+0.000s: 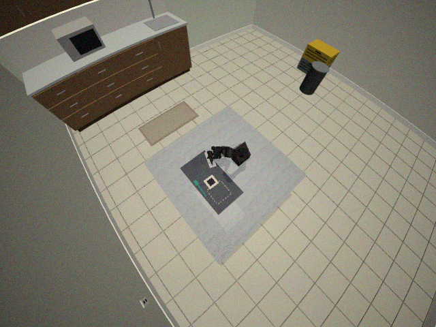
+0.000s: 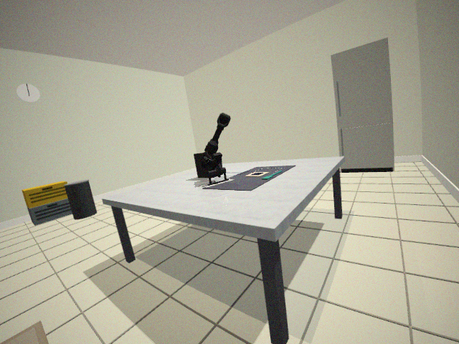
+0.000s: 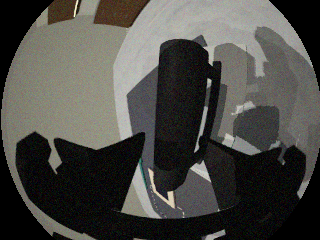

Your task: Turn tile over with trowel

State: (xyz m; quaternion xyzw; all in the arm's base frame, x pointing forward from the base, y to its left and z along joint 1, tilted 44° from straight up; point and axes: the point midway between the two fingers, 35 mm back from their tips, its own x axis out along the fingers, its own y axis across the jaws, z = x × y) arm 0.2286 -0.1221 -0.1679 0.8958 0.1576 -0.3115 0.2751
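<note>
Right now my gripper tip is 1 cm past the trowel, 1 cm to the right of it and 2 cm above it. Round my gripper tip: teal strip: 29 cm ahead, 12 cm to the left, 5 cm below; then tile: 17 cm ahead, 18 cm to the left, 5 cm below.
</note>
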